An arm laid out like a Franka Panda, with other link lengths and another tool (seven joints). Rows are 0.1 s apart.
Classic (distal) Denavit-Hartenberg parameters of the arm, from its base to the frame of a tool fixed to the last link. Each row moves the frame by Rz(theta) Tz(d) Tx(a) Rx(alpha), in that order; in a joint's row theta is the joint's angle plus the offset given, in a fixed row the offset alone. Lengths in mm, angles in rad.
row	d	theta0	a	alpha
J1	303	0	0	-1.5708
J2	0	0	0	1.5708
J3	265.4	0	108.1	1.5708
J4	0	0	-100.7	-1.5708
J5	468.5	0	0	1.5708
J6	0	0	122.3	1.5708
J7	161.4	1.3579	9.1	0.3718
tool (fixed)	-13.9	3.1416	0	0
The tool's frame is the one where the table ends.
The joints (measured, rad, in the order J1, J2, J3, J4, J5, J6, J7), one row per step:
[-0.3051 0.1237 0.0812 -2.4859 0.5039 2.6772 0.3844]
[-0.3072 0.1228 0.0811 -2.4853 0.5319 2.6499 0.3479]
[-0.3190 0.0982 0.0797 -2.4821 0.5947 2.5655 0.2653]
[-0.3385 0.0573 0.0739 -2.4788 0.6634 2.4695 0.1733]
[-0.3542 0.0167 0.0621 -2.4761 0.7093 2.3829 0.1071]
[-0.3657 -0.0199 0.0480 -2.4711 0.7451 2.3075 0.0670]
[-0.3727 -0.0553 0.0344 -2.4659 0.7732 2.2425 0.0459]
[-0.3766 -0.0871 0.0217 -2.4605 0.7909 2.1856 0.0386]
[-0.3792 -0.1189 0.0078 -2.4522 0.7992 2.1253 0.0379]
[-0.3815 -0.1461 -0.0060 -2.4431 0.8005 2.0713 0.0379]
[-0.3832 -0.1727 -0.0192 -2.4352 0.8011 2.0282 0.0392]
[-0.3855 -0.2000 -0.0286 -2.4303 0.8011 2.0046 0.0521]
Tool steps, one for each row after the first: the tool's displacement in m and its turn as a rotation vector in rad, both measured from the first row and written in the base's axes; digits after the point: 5 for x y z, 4 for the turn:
[-0.00312 0.00089 -0.00265 0.0244 0.0085 0.0160]
[-0.00693 0.00035 0.00346 0.0897 0.0142 0.0526]
[-0.00931 -0.00479 0.01903 0.1634 -0.0038 0.0890]
[-0.01120 -0.01056 0.03645 0.2248 -0.0261 0.1185]
[-0.01180 -0.01576 0.05463 0.2786 -0.0496 0.1330]
[-0.01131 -0.01901 0.07379 0.3243 -0.0726 0.1401]
[-0.01076 -0.02081 0.09198 0.3621 -0.0896 0.1450]
[-0.01023 -0.02227 0.11179 0.3970 -0.1022 0.1543]
[-0.01046 -0.02440 0.12983 0.4243 -0.1114 0.1664]
[-0.01085 -0.02731 0.14761 0.4435 -0.1236 0.1753]
[-0.01083 -0.03113 0.16517 0.4503 -0.1376 0.1696]

